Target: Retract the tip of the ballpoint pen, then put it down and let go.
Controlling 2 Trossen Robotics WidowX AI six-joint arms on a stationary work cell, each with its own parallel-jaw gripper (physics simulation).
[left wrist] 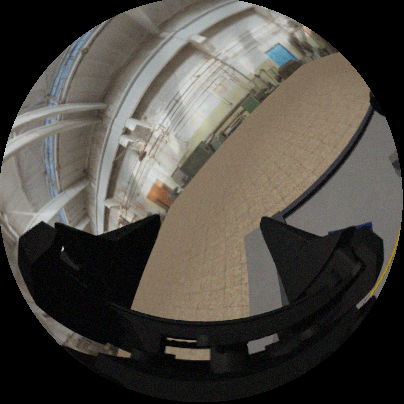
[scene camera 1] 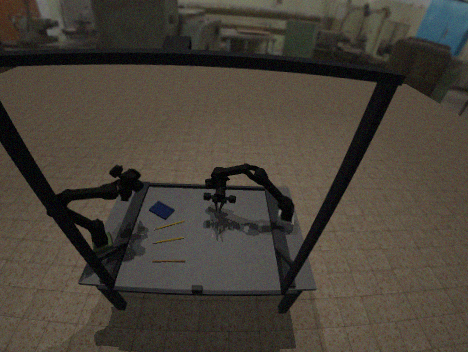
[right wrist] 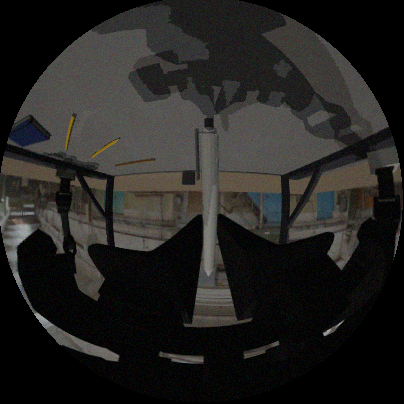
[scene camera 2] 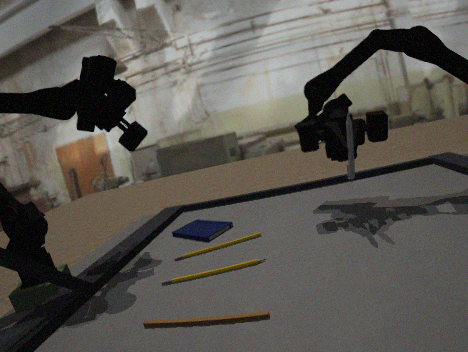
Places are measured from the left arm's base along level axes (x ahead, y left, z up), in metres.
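Pixels of known places: left gripper, fingertip midpoint: (left wrist: 211, 221) (scene camera 2: 121, 122); right gripper, fingertip midpoint: (scene camera 1: 218, 211) (right wrist: 208, 219) (scene camera 2: 351, 151); left arm's base, link origin: (scene camera 1: 101, 241) (right wrist: 65, 178); right arm's base, link origin: (scene camera 1: 286, 216).
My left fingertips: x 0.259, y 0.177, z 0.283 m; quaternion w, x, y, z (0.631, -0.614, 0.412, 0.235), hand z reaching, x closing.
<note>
For each thing: its middle in the pictures, then the offset to it from my left fingertips.
- ballpoint pen, body centre: (right wrist: 207, 223) (scene camera 2: 350, 149) dx +0.378, dy -0.364, dz -0.174 m
- blue notebook, body centre: (scene camera 2: 201, 229) (scene camera 1: 161, 209) dx +0.122, dy -0.081, dz -0.317 m
- orange-brown stick, body centre: (scene camera 2: 202, 321) (right wrist: 131, 162) (scene camera 1: 168, 261) dx +0.036, dy -0.439, dz -0.319 m
My right gripper (scene camera 1: 219, 207) (right wrist: 208, 219) is shut on the ballpoint pen (scene camera 2: 351, 150) (right wrist: 209, 165), a slim light grey pen with a clip and a dark button. The pen is near upright above the table in scene camera 2. In the right wrist view its dark button end points away from my palm, and its pointed end sits between my fingers, toward the palm. Whether the writing tip is out is too small to tell. My left gripper (scene camera 1: 127, 181) (left wrist: 211, 221) is open and empty, raised near the table's left side, away from the pen.
A blue notebook (scene camera 1: 161, 210) (scene camera 2: 202, 230) (right wrist: 30, 131) lies at the left of the table. Two yellow pencils (scene camera 1: 169, 225) (scene camera 2: 215, 272) and an orange-brown stick (scene camera 1: 168, 261) (scene camera 2: 207, 320) lie in front of it. Dark frame posts (scene camera 1: 356, 145) rise around the table.
</note>
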